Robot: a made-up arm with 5 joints.
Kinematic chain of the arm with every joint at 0, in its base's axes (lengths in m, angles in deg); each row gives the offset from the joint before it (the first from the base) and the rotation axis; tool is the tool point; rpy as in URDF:
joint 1: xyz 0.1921 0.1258 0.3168 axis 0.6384 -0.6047 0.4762
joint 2: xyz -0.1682 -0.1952 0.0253 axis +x
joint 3: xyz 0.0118 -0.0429 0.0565 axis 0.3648 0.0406 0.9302
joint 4: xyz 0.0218 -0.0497 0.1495 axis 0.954 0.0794 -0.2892
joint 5: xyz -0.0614 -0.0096 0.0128 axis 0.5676 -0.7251 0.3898
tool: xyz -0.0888 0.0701 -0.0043 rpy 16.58 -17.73 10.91
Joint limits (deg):
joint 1: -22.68..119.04
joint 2: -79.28..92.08
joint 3: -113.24..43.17
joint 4: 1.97..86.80
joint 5: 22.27..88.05
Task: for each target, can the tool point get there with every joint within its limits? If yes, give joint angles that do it. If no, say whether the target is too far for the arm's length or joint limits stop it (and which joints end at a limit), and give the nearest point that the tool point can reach.
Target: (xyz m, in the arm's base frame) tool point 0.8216 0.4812 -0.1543
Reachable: no: too far | nearest point 0.6547 0.2622 0.0513 | short by 0.344 m
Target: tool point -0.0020 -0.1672 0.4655
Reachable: yes | joints 18.71 40.49 -58.48 34.79 49.47
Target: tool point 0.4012 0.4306 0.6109
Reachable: no: joint limits stop it (at a limit: joint 1, joint 4, joint 5) | nearest point 0.1869 0.1873 0.5120 | short by 0.339 m
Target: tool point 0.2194 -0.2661 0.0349
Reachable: yes | joints 73.88 44.26 -10.14 32.98 43.34
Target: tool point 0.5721 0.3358 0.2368
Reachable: no: joint limits stop it (at a limit: joint 1, joint 2, joint 3, joint 4, joint 5) | nearest point 0.6503 0.2879 0.0822 | short by 0.180 m
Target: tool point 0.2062 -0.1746 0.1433
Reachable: yes | joints 101.40 17.60 -64.63 68.44 49.53
